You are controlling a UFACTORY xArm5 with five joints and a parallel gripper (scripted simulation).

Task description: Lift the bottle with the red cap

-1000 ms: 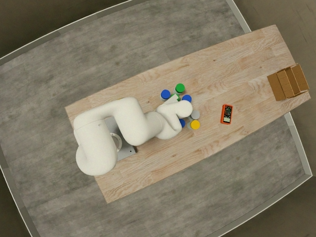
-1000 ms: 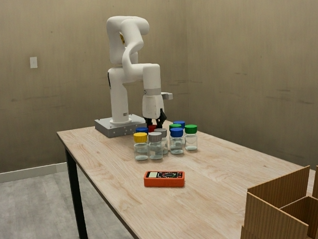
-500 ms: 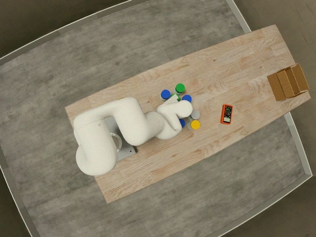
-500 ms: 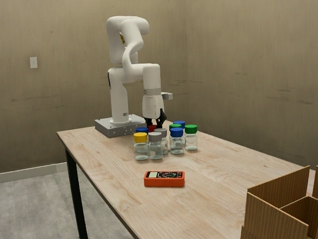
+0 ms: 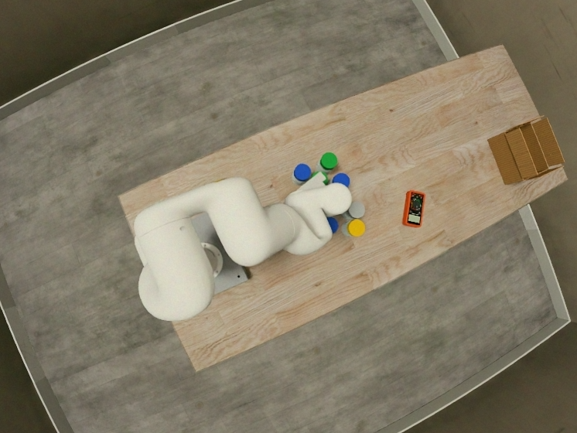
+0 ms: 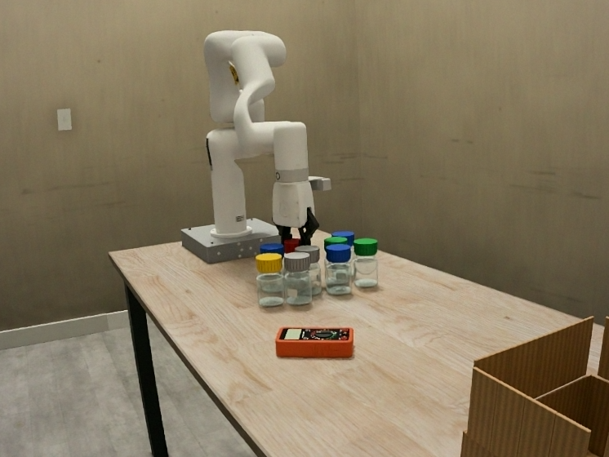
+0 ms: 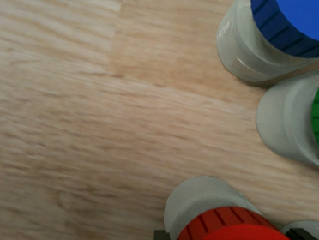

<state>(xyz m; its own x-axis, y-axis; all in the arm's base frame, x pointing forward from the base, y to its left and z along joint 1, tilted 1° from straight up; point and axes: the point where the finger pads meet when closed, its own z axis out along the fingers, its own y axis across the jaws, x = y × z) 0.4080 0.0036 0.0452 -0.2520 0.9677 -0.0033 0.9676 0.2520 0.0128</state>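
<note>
Right now my hand is 4 cm above the red-capped bottle. The rest, counted from my hand: orange multimeter (35 cm ahead, 15 cm to the right, 8 cm below); then yellow-capped bottle (11 cm to the right, 9 cm ahead, 4 cm below).
</note>
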